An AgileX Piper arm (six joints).
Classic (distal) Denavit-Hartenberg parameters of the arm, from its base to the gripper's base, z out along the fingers. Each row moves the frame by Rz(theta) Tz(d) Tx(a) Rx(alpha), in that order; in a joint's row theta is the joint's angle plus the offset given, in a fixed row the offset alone. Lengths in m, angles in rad.
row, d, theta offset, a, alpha
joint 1, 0.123, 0, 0, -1.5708
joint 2, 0, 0.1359, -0.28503, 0
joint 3, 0, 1.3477, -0.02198, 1.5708
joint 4, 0.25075, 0, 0, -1.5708
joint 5, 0, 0, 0, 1.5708
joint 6, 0.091, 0, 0, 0
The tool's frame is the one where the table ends.
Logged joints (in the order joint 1, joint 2, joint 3, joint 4, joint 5, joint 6), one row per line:
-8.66 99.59 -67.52 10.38 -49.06 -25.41
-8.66 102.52 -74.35 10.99 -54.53 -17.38
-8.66 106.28 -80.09 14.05 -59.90 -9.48
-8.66 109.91 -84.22 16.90 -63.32 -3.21
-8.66 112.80 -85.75 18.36 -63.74 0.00
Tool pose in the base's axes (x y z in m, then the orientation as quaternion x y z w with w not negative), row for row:
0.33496 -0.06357 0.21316 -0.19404 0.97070 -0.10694 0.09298
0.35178 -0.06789 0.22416 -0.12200 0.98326 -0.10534 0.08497
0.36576 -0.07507 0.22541 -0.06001 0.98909 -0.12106 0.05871
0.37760 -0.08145 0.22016 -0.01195 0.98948 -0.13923 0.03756
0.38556 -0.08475 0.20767 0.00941 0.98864 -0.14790 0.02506
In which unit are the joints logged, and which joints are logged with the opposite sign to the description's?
The joints are logged in degrees. Opposite sign: joint 4, joint 5.
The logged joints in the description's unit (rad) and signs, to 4 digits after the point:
-0.1511 1.7382 -1.1784 -0.1812 0.8563 -0.4435
-0.1511 1.7893 -1.2977 -0.1918 0.9517 -0.3033
-0.1511 1.8549 -1.3978 -0.2452 1.0455 -0.1655
-0.1511 1.9183 -1.4699 -0.2950 1.1051 -0.0560
-0.1511 1.9687 -1.4966 -0.3204 1.1125 0.0000

